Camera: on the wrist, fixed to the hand. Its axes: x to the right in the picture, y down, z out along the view.
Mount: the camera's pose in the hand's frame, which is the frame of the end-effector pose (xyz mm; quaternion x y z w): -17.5 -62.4 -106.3 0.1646 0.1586 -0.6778 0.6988
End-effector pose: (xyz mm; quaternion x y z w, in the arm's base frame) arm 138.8 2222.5 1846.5 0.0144 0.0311 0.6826 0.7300
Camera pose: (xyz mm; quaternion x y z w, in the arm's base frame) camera 192.9 2198.5 1736.9 0.0009 0.2596 -0.0206 0.9655
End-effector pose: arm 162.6 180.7 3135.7 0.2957 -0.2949 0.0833 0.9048
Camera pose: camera 220.2 192.6 3026.0 0.5422 0.1516 -0.4596 0.6868
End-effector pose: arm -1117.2 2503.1 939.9 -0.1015 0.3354 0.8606 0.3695
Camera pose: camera -1068.7 2455.1 835.8 -0.3739 0.3658 0.2796 0.8051
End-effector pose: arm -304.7 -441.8 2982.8 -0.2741 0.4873 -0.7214 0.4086
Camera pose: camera -400.2 -364.0 3000.9 0.3402 -0.1008 0.9048 0.2356
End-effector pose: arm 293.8 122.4 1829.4 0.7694 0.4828 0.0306 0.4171
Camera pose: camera 191.9 185.6 1862.8 0.2742 0.9301 -0.2188 0.1090
